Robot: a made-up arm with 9 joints. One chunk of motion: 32 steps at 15 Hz.
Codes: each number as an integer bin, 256 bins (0 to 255) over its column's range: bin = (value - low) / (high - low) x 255, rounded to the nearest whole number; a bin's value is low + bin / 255 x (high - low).
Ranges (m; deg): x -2.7..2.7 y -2.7..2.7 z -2.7..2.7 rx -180..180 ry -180..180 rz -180..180
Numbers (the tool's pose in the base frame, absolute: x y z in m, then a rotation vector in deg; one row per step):
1: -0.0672 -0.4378 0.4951 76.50 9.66 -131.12
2: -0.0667 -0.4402 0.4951 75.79 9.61 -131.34
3: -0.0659 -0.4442 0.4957 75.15 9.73 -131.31
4: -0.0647 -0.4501 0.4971 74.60 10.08 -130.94
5: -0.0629 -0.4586 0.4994 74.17 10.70 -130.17
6: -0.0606 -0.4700 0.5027 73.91 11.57 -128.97
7: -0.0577 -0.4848 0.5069 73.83 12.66 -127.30
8: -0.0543 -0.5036 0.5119 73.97 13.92 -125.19
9: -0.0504 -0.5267 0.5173 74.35 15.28 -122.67
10: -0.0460 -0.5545 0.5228 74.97 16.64 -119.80
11: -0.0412 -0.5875 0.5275 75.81 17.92 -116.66
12: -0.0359 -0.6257 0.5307 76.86 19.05 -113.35
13: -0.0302 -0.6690 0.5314 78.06 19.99 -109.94
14: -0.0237 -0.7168 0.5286 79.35 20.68 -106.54
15: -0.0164 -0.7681 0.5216 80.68 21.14 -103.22
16: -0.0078 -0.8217 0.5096 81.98 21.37 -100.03
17: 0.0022 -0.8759 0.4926 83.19 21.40 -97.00
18: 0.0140 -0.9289 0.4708 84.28 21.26 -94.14
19: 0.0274 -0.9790 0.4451 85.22 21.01 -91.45
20: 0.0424 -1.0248 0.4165 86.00 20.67 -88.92
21: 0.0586 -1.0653 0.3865 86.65 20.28 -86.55
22: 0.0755 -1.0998 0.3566 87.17 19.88 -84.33
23: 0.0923 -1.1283 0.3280 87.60 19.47 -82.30
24: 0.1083 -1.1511 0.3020 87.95 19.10 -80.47
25: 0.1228 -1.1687 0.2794 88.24 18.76 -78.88
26: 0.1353 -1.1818 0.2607 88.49 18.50 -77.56
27: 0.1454 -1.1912 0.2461 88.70 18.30 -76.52
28: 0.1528 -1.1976 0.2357 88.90 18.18 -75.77
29: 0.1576 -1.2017 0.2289 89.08 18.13 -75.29
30: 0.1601 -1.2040 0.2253 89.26 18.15 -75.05
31: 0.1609 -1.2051 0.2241 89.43 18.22 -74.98
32: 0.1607 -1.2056 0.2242 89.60 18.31 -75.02
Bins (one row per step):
1: 124 107 151 182 134 35
2: 124 107 151 181 134 34
3: 124 107 151 181 134 34
4: 124 106 151 180 135 35
5: 125 106 151 180 135 35
6: 125 105 151 180 136 36
7: 125 105 151 180 136 37
8: 125 104 152 180 137 39
9: 125 103 152 180 138 41
10: 125 101 152 181 139 43
11: 126 100 152 181 140 45
12: 126 98 153 182 141 47
13: 126 96 153 183 142 50
14: 126 94 152 184 142 52
15: 127 91 152 185 142 54
16: 127 89 152 186 143 57
17: 128 86 151 186 143 59
18: 128 84 150 187 143 61
19: 129 81 149 188 142 63
20: 130 79 147 188 142 65
21: 130 77 146 189 142 66
22: 131 76 144 189 142 68
23: 132 74 143 190 141 69
24: 133 73 142 190 141 71
25: 133 72 141 190 141 72
26: 134 72 140 190 141 73
27: 134 71 139 190 140 73
28: 135 71 139 190 140 74
29: 135 71 138 191 140 74
30: 135 71 138 191 140 74
31: 135 71 138 191 140 74
32: 135 71 138 191 140 74

